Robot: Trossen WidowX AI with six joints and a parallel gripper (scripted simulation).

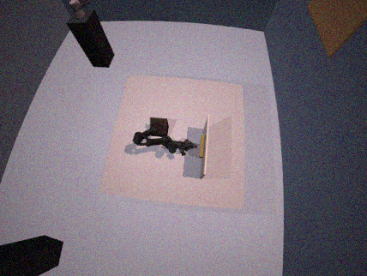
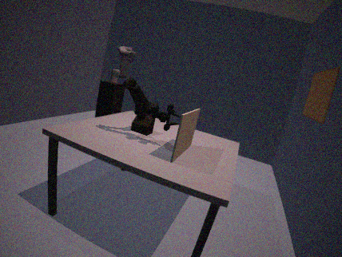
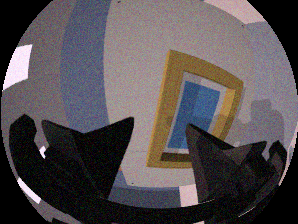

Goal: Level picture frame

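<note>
Now: the picture frame 60 mm below my gripper tip, 50 mm ahead of it and 20 mm to the left of it. From my gripper tip the other things lie so: upright wall panel (70 mm below, 60 mm ahead, 20 mm to the left).
</note>
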